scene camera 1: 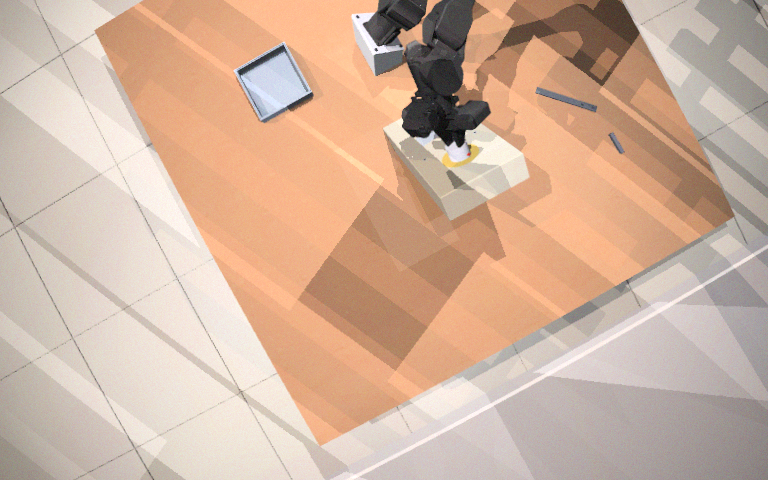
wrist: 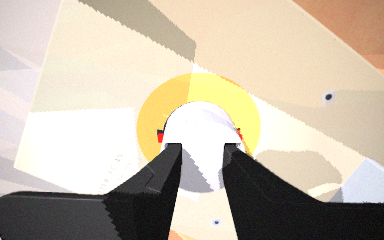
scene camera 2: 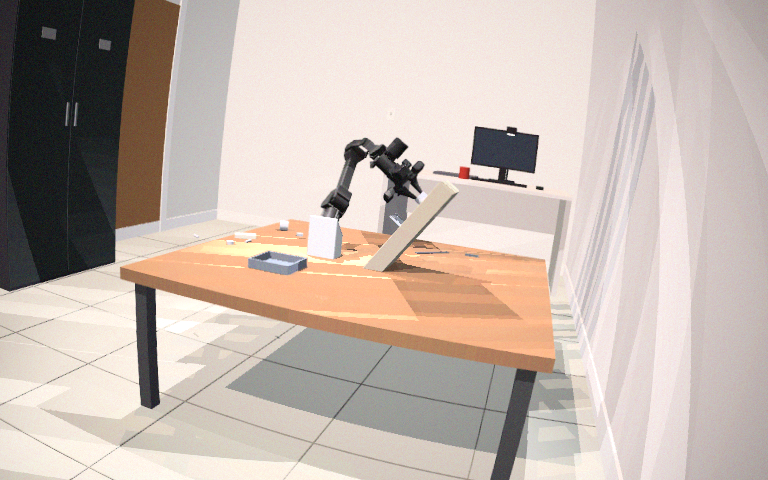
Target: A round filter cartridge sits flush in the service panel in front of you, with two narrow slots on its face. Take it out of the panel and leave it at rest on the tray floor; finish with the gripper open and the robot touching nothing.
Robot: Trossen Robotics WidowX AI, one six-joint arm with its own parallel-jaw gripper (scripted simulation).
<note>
I see my gripper [scene camera 1: 456, 148], a white filter cartridge [wrist: 203, 128], a cream service panel [scene camera 1: 495, 165] and a grey tray [scene camera 1: 273, 83].
My gripper shows as well in the wrist view [wrist: 201, 148] and in scene camera 2 [scene camera 2: 421, 198]. The cream service panel is seen too in the wrist view [wrist: 299, 95]. The grey tray shows as well in scene camera 2 [scene camera 2: 271, 261].
</note>
